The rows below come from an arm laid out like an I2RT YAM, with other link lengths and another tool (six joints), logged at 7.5 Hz.
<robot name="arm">
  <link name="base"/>
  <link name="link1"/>
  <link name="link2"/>
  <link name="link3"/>
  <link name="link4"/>
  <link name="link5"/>
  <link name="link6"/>
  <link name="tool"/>
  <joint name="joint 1" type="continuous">
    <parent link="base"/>
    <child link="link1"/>
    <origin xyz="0 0 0.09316" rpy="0 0 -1.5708"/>
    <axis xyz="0 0 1"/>
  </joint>
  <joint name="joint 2" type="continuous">
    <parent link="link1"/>
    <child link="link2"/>
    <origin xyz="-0.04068 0.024 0.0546" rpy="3.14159 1.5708 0"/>
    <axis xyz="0 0 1"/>
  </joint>
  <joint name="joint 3" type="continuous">
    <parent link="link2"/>
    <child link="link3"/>
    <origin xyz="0 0.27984 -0.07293" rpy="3.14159 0 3.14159"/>
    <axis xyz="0 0 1"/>
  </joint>
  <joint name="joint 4" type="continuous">
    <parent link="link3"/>
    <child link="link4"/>
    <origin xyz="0.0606 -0.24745 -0.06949" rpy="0 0 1.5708"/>
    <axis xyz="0 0 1"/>
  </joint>
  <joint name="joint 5" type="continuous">
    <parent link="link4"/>
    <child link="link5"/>
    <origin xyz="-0.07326 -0.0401 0.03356" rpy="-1.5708 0 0"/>
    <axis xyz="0 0 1"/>
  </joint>
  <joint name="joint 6" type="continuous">
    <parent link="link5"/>
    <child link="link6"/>
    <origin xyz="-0.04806 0 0.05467" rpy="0 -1.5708 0"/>
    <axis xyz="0 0 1"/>
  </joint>
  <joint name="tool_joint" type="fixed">
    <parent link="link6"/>
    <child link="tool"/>
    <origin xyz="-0.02 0.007 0.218" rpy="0 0.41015 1.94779"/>
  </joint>
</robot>
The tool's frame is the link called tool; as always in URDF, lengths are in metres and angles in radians. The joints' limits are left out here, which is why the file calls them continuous.
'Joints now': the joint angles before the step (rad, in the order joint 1, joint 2, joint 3, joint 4, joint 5, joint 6). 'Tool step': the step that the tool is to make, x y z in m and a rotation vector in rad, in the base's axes. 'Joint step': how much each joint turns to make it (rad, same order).
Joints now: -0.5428 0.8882 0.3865 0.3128 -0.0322 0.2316
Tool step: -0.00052 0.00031 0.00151 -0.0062 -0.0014 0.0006
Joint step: -0.0002 -0.0051 -0.0010 0.0002 0.0001 -0.0047
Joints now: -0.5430 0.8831 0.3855 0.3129 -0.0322 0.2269
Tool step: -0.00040 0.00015 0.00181 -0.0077 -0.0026 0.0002
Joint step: 0.0001 -0.0041 -0.0020 0.0038 0.0008 -0.0052
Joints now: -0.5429 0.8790 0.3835 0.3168 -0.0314 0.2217
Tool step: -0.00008 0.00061 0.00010 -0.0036 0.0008 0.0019
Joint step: 0.0004 -0.0021 -0.0016 0.0005 -0.0008 -0.0037
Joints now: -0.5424 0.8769 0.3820 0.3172 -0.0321 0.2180
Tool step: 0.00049 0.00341 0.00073 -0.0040 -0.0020 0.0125
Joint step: -0.0005 -0.0075 -0.0040 0.0002 -0.0124 -0.0046
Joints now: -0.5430 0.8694 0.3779 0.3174 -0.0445 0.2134
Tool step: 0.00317 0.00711 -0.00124 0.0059 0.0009 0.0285
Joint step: 0.0003 -0.0013 -0.0005 -0.0046 -0.0285 -0.0004
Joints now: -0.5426 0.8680 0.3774 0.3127 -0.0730 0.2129
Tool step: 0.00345 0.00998 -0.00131 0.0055 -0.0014 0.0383
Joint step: 0.0004 -0.0050 -0.0050 -0.0018 -0.0382 -0.0014
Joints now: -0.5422 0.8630 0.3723 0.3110 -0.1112 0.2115
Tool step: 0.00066 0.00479 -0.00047 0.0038 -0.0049 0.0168
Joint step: -0.0008 -0.0066 -0.0075 0.0035 -0.0184 0.0026
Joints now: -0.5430 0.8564 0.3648 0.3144 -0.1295 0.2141
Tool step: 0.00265 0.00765 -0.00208 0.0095 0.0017 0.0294
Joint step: 0.0001 -0.0004 -0.0013 -0.0053 -0.0301 0.0019
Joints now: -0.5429 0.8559 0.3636 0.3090 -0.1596 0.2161
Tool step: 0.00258 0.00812 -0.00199 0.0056 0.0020 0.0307
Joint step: 0.0011 -0.0003 -0.0026 -0.0026 -0.0298 -0.0018
